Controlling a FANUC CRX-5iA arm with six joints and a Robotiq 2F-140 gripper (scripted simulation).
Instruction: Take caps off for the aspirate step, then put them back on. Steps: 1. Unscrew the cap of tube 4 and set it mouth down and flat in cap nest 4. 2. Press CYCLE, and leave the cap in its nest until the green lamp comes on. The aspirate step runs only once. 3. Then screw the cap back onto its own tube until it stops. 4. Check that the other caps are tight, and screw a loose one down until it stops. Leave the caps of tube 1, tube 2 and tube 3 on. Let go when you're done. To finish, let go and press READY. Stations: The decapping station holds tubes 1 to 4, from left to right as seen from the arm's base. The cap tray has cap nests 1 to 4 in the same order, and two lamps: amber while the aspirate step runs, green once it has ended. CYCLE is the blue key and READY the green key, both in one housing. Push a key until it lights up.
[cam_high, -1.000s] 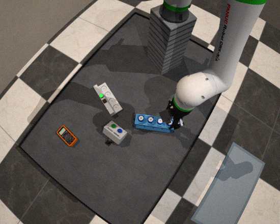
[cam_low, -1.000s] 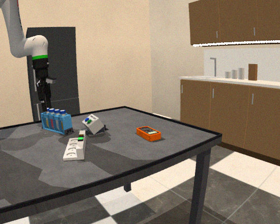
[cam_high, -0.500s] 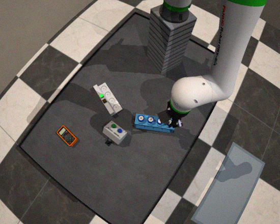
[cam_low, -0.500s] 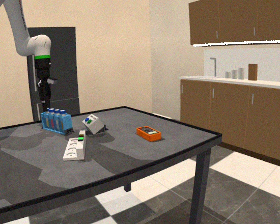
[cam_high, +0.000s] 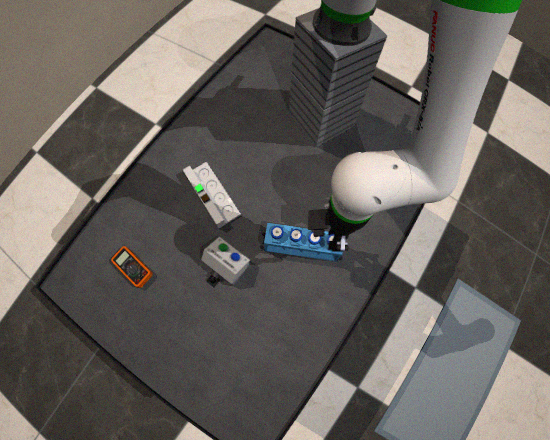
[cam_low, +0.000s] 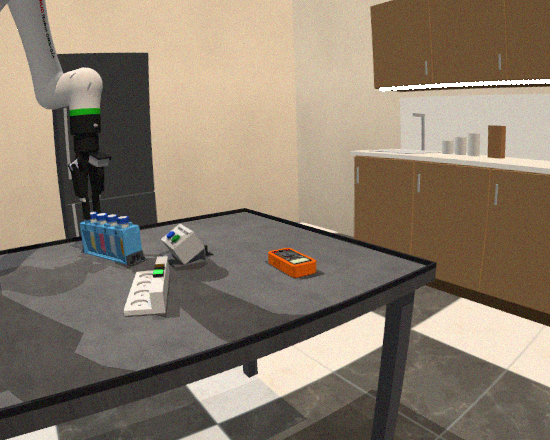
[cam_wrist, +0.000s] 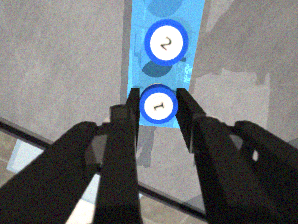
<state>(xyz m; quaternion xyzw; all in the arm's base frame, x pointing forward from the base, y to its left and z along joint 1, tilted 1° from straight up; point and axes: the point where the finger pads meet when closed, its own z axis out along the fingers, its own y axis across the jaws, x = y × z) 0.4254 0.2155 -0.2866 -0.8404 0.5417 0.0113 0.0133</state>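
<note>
Now: the cap 2 20 mm ahead of my hand, 50 mm to the right of it and 30 mm below it. The rest, counted from my hand: grey key housing: 170 mm ahead, 250 mm to the right, 90 mm below; green key: 150 mm ahead, 270 mm to the right, 70 mm below; blue key: 160 mm ahead, 220 mm to the right, 70 mm below.
</note>
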